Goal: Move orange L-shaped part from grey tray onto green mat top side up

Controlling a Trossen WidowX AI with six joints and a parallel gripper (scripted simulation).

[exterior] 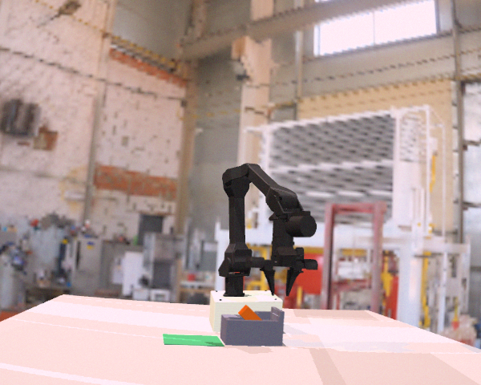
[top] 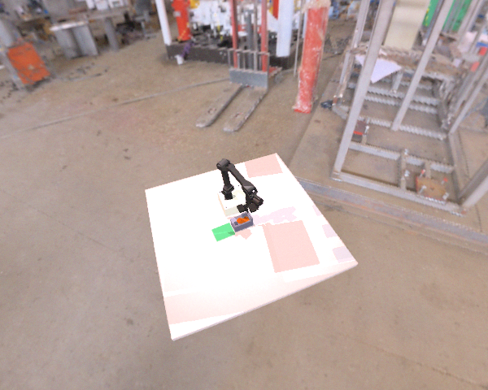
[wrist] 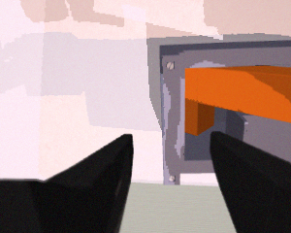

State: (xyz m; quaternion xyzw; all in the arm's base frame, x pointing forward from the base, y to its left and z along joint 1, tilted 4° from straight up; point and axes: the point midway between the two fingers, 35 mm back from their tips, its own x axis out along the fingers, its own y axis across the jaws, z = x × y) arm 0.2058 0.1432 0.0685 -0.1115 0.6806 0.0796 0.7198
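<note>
The orange L-shaped part lies 90 mm below my gripper tip and 50 mm to the right of it. The rest, counted from my gripper tip: green mat (220 mm to the right, 140 mm below, 50 mm ahead).
</note>
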